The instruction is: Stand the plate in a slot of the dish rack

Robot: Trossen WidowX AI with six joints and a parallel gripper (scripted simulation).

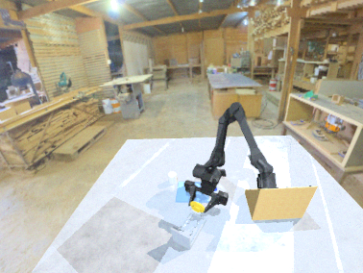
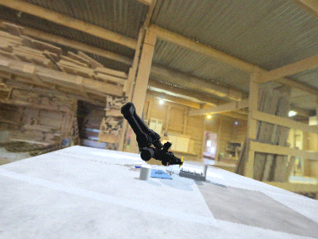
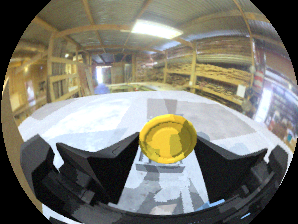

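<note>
The dish rack is 50 mm to the left of my gripper tip, 40 mm below it and 20 mm ahead of it. Round my gripper tip: plate: 10 mm to the right; then white cup: 220 mm to the right, 130 mm ahead, 40 mm below.
</note>
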